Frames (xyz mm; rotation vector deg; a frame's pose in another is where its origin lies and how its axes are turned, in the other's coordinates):
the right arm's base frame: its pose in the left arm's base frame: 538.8 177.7 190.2 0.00 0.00 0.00
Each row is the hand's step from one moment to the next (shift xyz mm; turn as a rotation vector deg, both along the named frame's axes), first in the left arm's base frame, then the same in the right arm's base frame.
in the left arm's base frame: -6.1 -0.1 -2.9 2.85 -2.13 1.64
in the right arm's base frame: -6.1 -0.1 -2.9 2.85 -2.13 1.64
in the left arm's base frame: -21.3 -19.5 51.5 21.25 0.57 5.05
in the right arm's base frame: -21.3 -19.5 51.5 21.25 0.57 5.05
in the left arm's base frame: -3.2 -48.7 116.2 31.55 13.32 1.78
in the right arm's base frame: -3.2 -48.7 116.2 31.55 13.32 1.78
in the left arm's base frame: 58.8 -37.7 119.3 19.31 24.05 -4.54
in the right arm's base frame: 58.8 -37.7 119.3 19.31 24.05 -4.54
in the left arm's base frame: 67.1 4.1 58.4 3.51 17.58 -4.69
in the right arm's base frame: 67.1 4.1 58.4 3.51 17.58 -4.69
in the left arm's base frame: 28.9 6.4 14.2 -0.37 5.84 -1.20
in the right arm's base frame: 28.9 6.4 14.2 -0.37 5.84 -1.20
